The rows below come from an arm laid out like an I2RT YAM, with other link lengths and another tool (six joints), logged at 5 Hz.
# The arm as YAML. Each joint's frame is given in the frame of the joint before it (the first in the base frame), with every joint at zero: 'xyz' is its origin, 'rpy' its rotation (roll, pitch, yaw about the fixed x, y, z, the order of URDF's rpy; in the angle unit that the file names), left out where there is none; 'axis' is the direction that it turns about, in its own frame. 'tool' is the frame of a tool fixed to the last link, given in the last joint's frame.
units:
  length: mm
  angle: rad
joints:
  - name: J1
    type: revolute
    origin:
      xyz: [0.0, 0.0, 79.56]
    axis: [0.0, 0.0, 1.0]
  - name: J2
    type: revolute
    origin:
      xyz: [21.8, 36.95, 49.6]
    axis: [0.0, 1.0, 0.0]
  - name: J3
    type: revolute
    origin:
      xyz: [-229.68, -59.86, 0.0]
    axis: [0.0, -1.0, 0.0]
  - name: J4
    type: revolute
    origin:
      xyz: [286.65, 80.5, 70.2]
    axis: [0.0, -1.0, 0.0]
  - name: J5
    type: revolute
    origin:
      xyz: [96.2, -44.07, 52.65]
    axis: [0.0, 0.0, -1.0]
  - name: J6
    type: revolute
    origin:
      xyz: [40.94, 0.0, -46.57]
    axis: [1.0, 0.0, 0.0]
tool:
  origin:
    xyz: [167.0, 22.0, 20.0]
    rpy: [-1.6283, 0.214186, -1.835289]
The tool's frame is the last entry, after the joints.
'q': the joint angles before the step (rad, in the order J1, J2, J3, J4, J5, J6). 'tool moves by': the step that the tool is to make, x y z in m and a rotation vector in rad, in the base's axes. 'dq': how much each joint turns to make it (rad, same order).
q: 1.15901 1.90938 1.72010 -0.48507 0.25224 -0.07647
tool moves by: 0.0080 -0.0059 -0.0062 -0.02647 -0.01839 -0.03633
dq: -0.00057 0.00852 0.00099 -0.00973 0.04507 0.00133
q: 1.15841 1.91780 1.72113 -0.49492 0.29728 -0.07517
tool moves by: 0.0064 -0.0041 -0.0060 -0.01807 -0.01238 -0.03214
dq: 0.00022 0.01024 0.00023 -0.00373 0.03673 0.00692
